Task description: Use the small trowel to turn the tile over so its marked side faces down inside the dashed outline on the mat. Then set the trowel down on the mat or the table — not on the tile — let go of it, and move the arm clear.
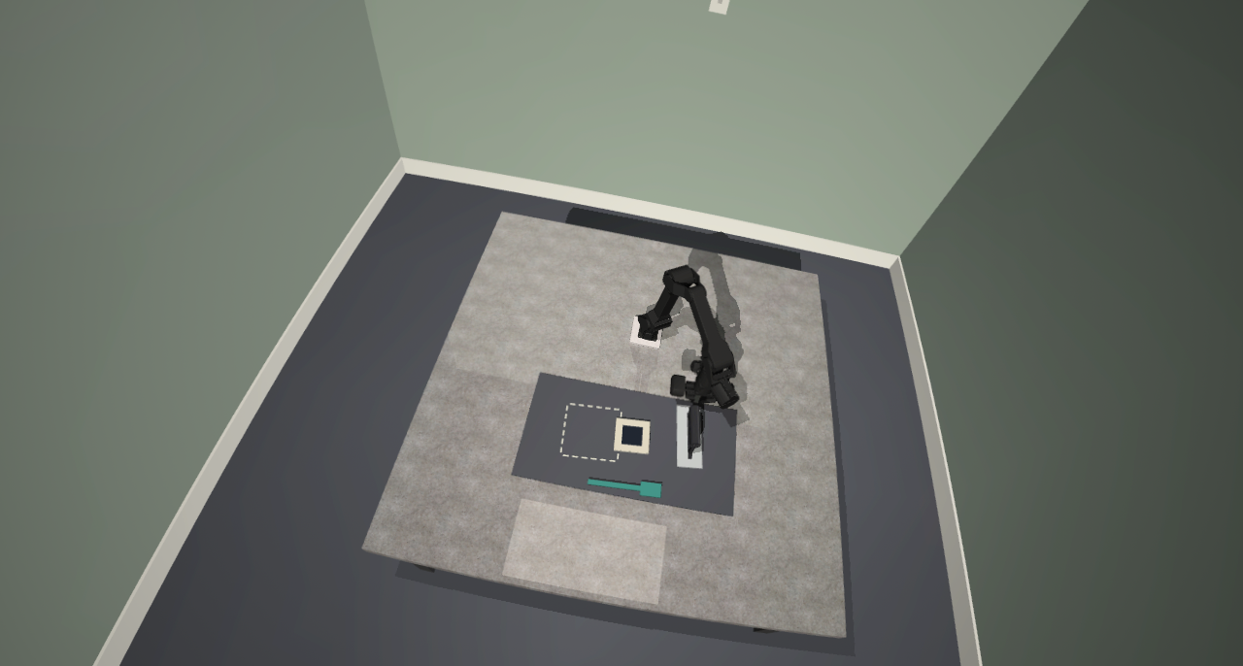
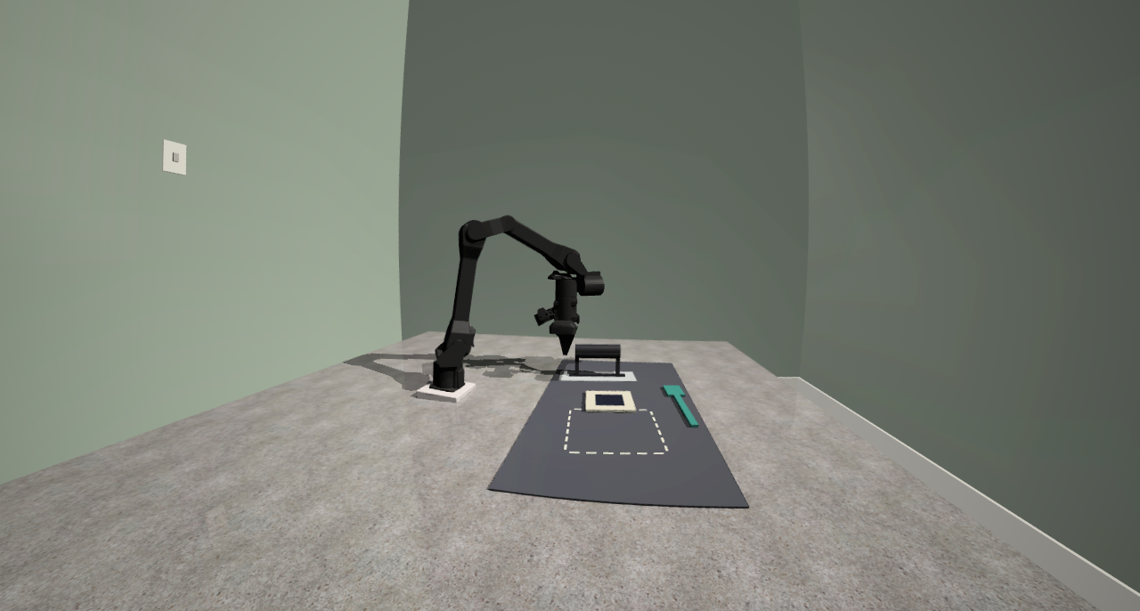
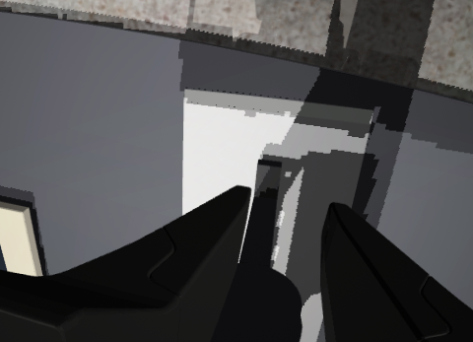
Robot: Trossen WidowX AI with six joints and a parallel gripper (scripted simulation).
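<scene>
Right now the white trowel is 60 mm ahead of my gripper tip and 20 mm below it. From my gripper tip the other things lie so: dark mat (170 mm to the right, 140 mm ahead, 80 mm below); then teal trowel (280 mm ahead, 140 mm to the right, 60 mm below); then beige tile (170 mm to the right, 130 mm ahead, 60 mm below).
</scene>
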